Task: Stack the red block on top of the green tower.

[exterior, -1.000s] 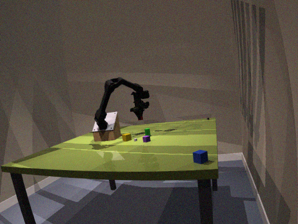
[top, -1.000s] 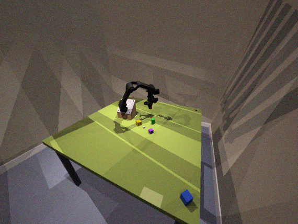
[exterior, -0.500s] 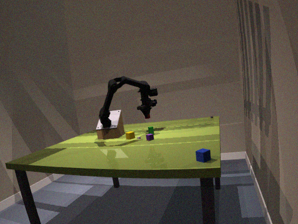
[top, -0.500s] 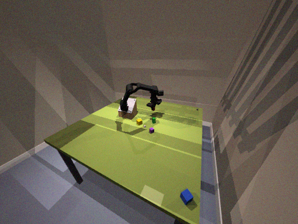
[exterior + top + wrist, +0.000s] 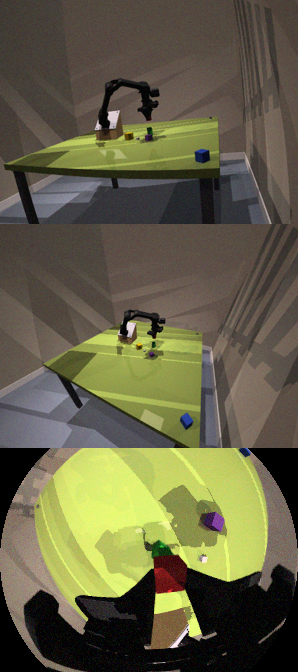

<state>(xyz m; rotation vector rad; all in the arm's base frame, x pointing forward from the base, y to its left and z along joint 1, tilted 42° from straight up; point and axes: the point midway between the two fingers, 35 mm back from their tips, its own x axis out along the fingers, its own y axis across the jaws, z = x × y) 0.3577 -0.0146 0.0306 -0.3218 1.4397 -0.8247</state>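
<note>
Now: the tiny white piece 110 mm to the right of my gripper tip, 110 mm below it and 80 mm behind it. From my gripper tip the other things lie so: red block: 10 mm above; purple block: 160 mm to the right, 100 mm below, 10 mm ahead; yellow block: 150 mm behind, 100 mm below, 60 mm to the right.
</note>
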